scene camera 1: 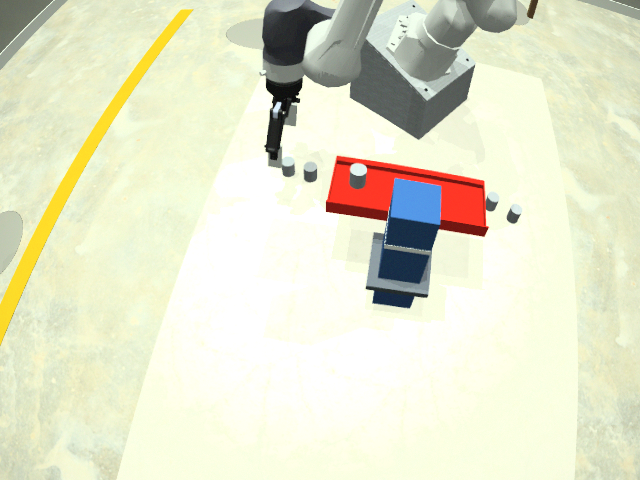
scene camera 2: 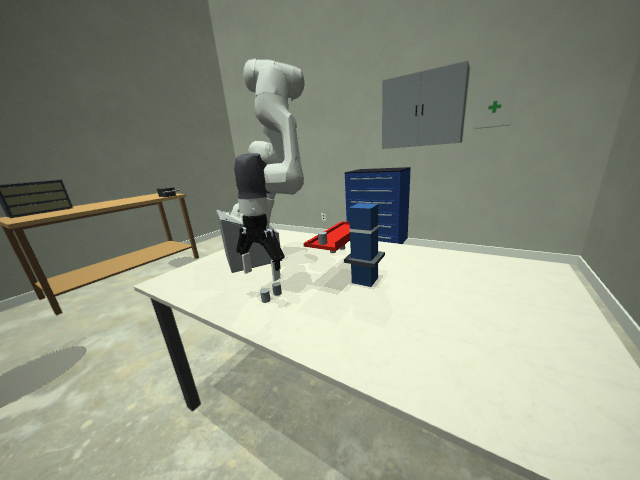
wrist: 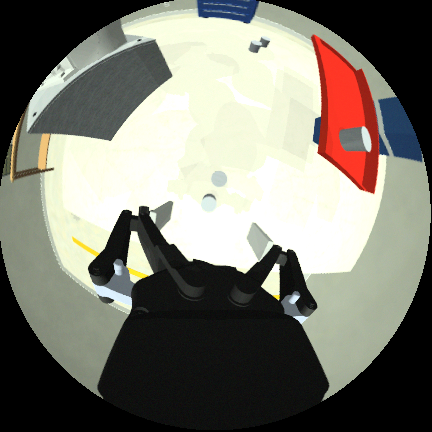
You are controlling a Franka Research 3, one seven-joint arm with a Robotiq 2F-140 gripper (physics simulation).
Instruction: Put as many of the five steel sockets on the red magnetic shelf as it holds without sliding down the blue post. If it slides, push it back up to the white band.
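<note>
My gripper (scene camera 1: 283, 136) (scene camera 2: 261, 268) (wrist: 210, 220) is wide open and empty, pointing down above the left pair of sockets. The outer socket (scene camera 1: 288, 166) (scene camera 2: 265, 295) (wrist: 209, 202) and the inner socket (scene camera 1: 310, 172) (scene camera 2: 277, 288) (wrist: 219, 178) stand upright on the table. One socket (scene camera 1: 358, 176) (scene camera 2: 322, 238) (wrist: 354, 139) stands near the left end of the red shelf (scene camera 1: 460, 206) (scene camera 2: 338, 236) (wrist: 340, 100). Two more sockets (scene camera 1: 492, 201) (scene camera 1: 513, 213) stand beyond its right end. The shelf is behind the blue post (scene camera 1: 416, 201) (scene camera 2: 364, 244), about level with the white band (scene camera 2: 364, 230).
A grey collar (scene camera 1: 373, 268) (scene camera 2: 364, 258) surrounds the post's lower part. The robot's grey base block (scene camera 1: 387, 95) (wrist: 110, 92) stands behind the shelf in scene camera 1. A blue drawer cabinet (scene camera 2: 403, 206) and a wooden workbench (scene camera 2: 108, 205) stand away from the table.
</note>
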